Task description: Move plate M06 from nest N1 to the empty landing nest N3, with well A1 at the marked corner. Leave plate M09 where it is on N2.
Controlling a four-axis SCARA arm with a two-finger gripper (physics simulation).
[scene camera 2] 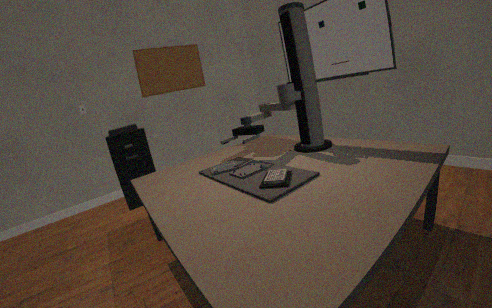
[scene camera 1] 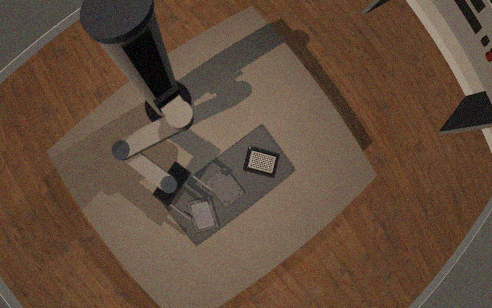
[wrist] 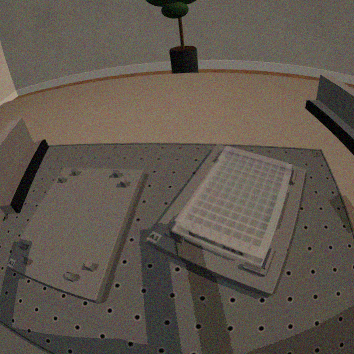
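A pale gridded plate sits in a grey nest with an A1 tag at its near left corner. The middle nest is empty, with small corner posts and a tag at its near left corner. A beige plate with dark wells sits in a black nest at the other end. The names M06 and M09 are not readable. My gripper is open and empty, above the pale plate's end of the board.
The nests stand on a dark perforated board on a beige table. The arm's column rises behind the board. Shadows of the arm fall across the table and board.
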